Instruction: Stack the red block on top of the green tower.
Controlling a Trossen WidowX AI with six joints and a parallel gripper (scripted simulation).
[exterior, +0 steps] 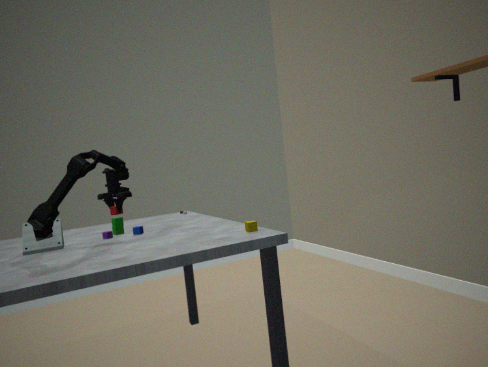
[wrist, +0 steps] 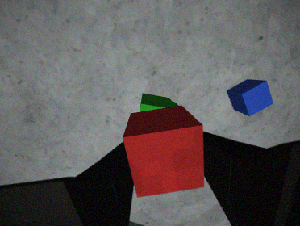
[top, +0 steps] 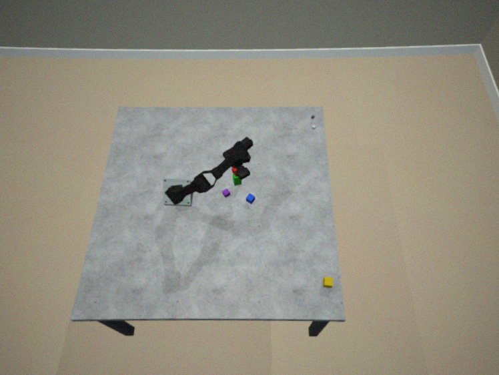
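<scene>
My gripper tip is 7 cm past the purple block, 8 cm to the left of it and 9 cm above it. The rest, counted from my gripper tip: blue block (7 cm ahead, 12 cm to the right, 9 cm below); red block (1 cm above); yellow block (42 cm ahead, 61 cm to the right, 9 cm below).
</scene>
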